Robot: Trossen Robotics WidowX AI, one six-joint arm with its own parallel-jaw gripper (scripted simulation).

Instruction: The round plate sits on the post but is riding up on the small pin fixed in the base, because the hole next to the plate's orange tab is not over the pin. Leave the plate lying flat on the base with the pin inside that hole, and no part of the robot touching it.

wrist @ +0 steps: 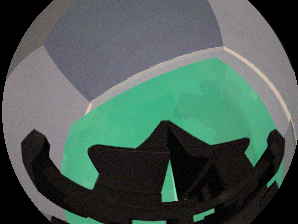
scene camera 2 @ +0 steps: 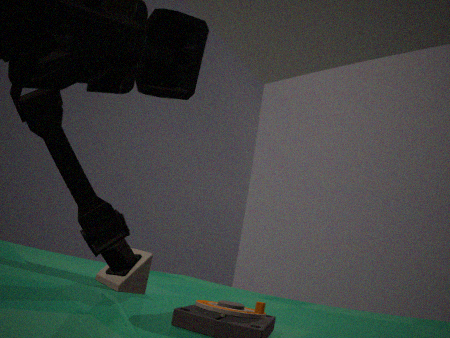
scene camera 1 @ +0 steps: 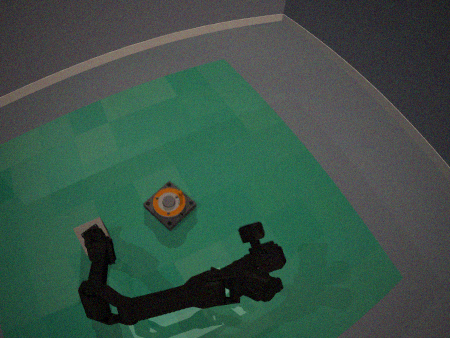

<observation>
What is my gripper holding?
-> Nothing.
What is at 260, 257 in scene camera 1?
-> My gripper.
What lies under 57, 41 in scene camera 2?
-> My gripper.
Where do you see a base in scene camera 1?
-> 170, 222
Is my gripper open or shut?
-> Shut.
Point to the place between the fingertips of my gripper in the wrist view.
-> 164, 124
</observation>
